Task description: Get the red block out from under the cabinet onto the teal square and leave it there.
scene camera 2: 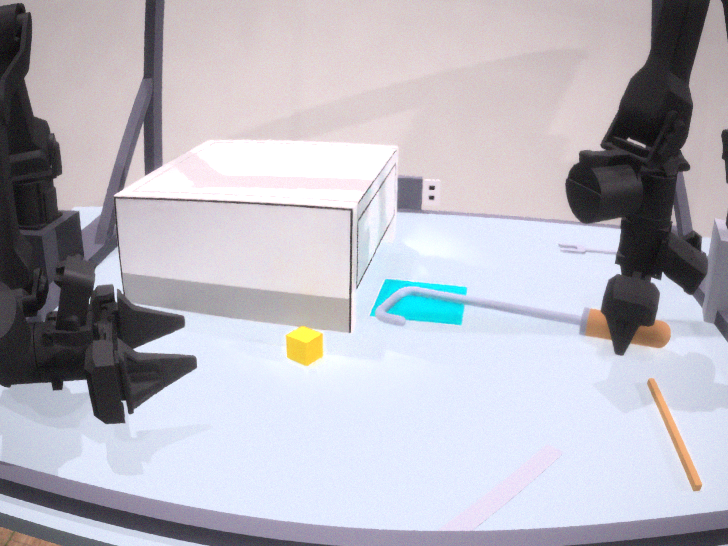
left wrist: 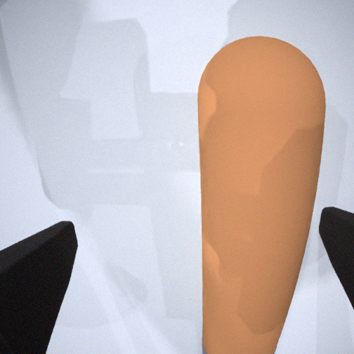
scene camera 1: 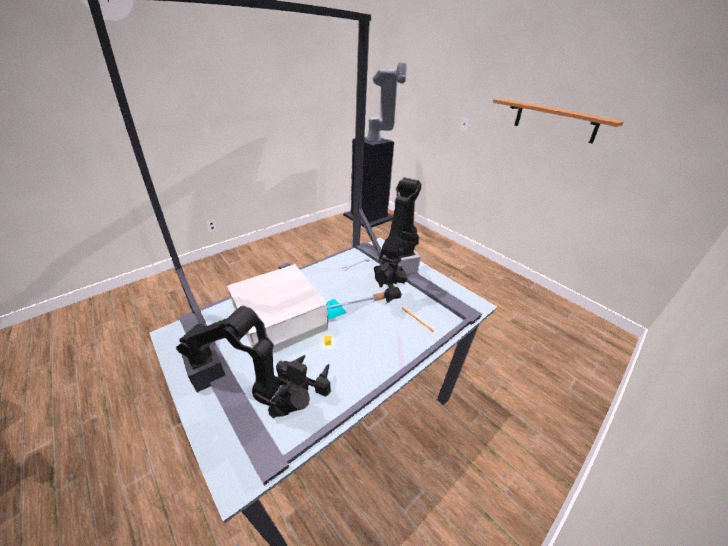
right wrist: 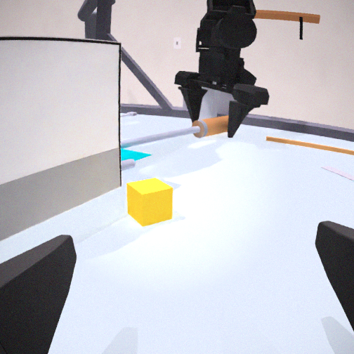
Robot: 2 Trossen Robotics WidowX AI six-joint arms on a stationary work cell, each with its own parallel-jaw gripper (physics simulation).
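Frame: origin at the left arm's base, x ahead, y left, z up, level; centimetres.
Seen in the pictures: left gripper, between the fingertips: [scene camera 2: 624,332] [scene camera 1: 384,294]; right gripper, between the fingertips: [scene camera 2: 190,340] [scene camera 1: 317,359]; left arm's base, origin of its link: [scene camera 1: 406,252]; right arm's base, origin of its link: [scene camera 2: 35,221] [scene camera 1: 200,358].
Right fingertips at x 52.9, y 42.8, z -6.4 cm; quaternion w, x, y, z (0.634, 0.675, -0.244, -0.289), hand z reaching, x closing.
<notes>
Pixels of each thing's middle, then the offset from my right fingertips to it. "pt": a spot on its surface instead.
- white cabinet, middle of its body: [scene camera 2: 264,217] [scene camera 1: 277,307] dy -27.0, dx +9.3, dz +1.9 cm
- teal square, a spot on its surface: [scene camera 2: 435,312] [scene camera 1: 337,311] pt dy -25.1, dx -14.0, dz -4.9 cm
- tool's orange handle, a spot on its surface: [scene camera 2: 659,333] pt dy -25.7, dx -40.8, dz -2.1 cm
- yellow block, middle of its body: [scene camera 2: 304,345] [scene camera 1: 327,340] dy -10.1, dx -6.1, dz -3.6 cm
- orange stick, middle of its body: [scene camera 2: 672,429] [scene camera 1: 417,319] dy -11.0, dx -43.8, dz -4.5 cm
- pale pink strip, middle of its body: [scene camera 2: 504,492] [scene camera 1: 400,351] dy +1.9, dx -30.1, dz -4.8 cm
- thin forked tool, middle of its body: [scene camera 2: 609,252] [scene camera 1: 355,264] dy -55.5, dx -31.8, dz -4.6 cm
The red block does not show in any view. The white cabinet [scene camera 1: 276,293] [scene camera 2: 235,252] [right wrist: 60,110] stands on the table. The teal square [scene camera 1: 335,313] [scene camera 2: 435,312] [right wrist: 135,155] lies beside it, with the grey hooked shaft of a tool across it. The tool's orange handle [scene camera 2: 659,333] [left wrist: 260,150] points away from the cabinet. My left gripper [left wrist: 200,229] [right wrist: 211,130] is open, pointing down, with its fingers on either side of the handle; in the left wrist view the handle is nearer the right-hand finger. My right gripper [scene camera 1: 315,362] [scene camera 2: 189,341] [right wrist: 197,243] is open and empty, facing across the table.
A yellow block [scene camera 1: 327,340] [scene camera 2: 304,345] [right wrist: 150,202] stands near the cabinet's front corner. An orange stick [scene camera 1: 418,319] [scene camera 2: 674,434] [right wrist: 310,144] and a pale pink strip [scene camera 2: 505,487] lie nearer the front edge. A thin forked tool [scene camera 2: 582,249] lies at the back.
</notes>
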